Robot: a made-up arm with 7 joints. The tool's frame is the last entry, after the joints.
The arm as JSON. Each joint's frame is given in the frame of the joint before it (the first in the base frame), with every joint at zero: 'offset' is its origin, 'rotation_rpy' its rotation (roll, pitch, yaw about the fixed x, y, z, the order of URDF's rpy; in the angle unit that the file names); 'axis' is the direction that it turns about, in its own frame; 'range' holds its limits. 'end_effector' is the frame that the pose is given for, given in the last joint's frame.
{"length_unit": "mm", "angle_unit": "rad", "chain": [
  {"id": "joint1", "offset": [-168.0, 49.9, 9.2], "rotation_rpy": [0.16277, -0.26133, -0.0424], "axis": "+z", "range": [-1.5, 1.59]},
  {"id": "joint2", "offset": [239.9, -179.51, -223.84], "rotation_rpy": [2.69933, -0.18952, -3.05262], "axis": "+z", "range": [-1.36, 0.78]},
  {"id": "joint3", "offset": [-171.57, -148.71, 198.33], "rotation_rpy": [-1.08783, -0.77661, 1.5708], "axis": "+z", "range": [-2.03, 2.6]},
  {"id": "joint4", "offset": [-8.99, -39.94, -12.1], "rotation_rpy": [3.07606, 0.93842, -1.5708], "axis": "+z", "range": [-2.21, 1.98]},
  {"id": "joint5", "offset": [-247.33, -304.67, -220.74], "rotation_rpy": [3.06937, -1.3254, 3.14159], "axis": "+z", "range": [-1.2, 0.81]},
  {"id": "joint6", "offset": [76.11, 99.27, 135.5], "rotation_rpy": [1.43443, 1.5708, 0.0], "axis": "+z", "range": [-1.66, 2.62]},
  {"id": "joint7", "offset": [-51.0, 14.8, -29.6], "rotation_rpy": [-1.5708, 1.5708, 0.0], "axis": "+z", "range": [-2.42, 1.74]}
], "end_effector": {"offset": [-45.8, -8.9, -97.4], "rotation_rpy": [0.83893, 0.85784, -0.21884]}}
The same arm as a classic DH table. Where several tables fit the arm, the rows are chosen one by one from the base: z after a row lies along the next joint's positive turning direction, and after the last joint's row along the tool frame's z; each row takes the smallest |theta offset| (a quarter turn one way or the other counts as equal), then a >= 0, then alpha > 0; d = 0 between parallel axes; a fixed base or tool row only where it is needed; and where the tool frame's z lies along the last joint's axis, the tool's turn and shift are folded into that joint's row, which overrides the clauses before.
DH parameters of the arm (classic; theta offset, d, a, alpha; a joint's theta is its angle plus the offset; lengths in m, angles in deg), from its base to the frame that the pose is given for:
base (fixed): -59.99 -0.3711 -0.1272 17.58
joint1: 85.58 -0.3421 0.1332 -152.57
joint2: -45.68 -0.4589 -0.0804 -70.65
joint3: -43.32 0.1844 -0.0122 -126.14
joint4: -1.52 -0.2132 0.3222 104.02
joint5: -83.22 0.3664 -0.0889 -90
joint6: -90 -0.1176 0.051 90
joint7: -68.34 -0.0784 -0.0459 64.08
tool (fixed): -57.25 -0.0096 0 0
Joint limits (deg, base to tool): -85.94..91.1 -77.92..44.69 -116.31..148.97 -126.62..113.45 -68.75..46.41 -95.11..150.11 -138.66..99.69

